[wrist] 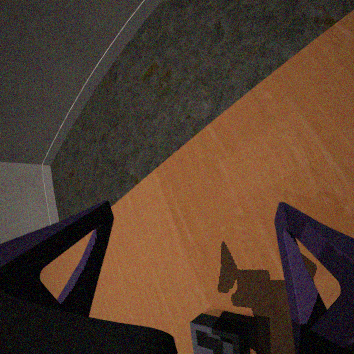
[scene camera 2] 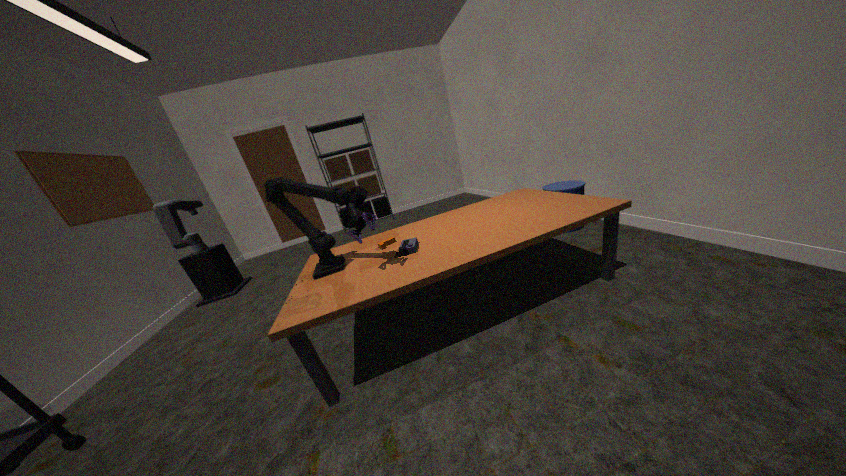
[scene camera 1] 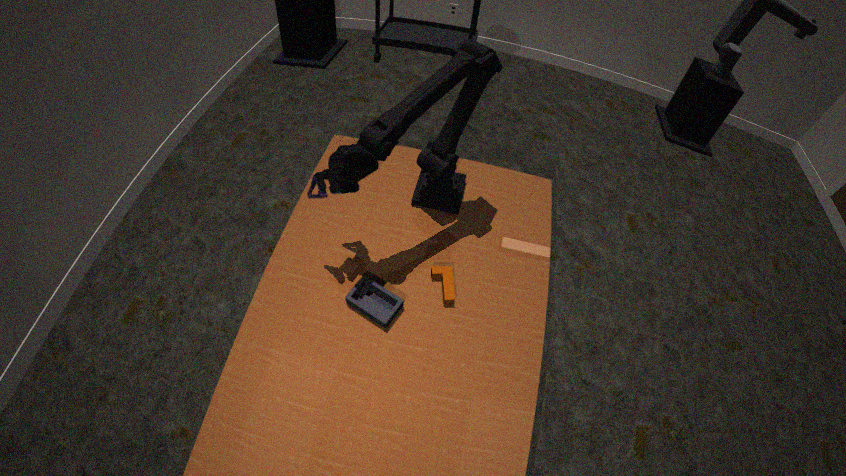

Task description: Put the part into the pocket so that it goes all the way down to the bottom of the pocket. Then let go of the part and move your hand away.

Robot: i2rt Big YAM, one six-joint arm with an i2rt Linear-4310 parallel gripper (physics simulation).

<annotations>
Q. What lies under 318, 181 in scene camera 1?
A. My gripper.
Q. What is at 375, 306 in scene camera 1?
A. A blue-grey pocket block.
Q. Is my gripper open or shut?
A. Open.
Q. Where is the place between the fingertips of my gripper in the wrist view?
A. At 191, 210
</annotations>
